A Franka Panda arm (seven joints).
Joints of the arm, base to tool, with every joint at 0 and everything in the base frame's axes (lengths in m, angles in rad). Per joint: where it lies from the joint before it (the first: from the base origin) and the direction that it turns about. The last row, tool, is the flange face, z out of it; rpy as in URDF.
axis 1: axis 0 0 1 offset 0 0 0.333
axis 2: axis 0 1 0 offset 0 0 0
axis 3: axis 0 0 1 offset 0 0 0.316
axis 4: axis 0 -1 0 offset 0.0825 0 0
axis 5: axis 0 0 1 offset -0.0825 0 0.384
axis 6: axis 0 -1 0 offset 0 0 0
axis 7: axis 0 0 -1 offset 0.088 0 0
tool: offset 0 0 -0.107 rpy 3.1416 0 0
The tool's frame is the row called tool.
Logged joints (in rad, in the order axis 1, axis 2, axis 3, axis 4, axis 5, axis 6, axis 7), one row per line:
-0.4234, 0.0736, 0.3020, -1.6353, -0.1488, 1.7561, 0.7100
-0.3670, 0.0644, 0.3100, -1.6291, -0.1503, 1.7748, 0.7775
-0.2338, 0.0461, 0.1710, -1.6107, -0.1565, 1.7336, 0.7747
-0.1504, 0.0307, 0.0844, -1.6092, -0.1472, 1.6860, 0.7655
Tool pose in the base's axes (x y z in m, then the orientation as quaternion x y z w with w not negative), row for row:
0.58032, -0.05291, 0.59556, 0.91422, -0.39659, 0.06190, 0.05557
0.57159, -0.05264, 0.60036, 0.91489, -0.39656, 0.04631, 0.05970
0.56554, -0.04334, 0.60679, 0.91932, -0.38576, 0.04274, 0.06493
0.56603, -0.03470, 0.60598, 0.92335, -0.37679, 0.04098, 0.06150
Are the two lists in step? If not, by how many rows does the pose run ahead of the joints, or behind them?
The pose runs 2 rows ahead of the joints: the pose in row i belongs to the joints in row i + 2.
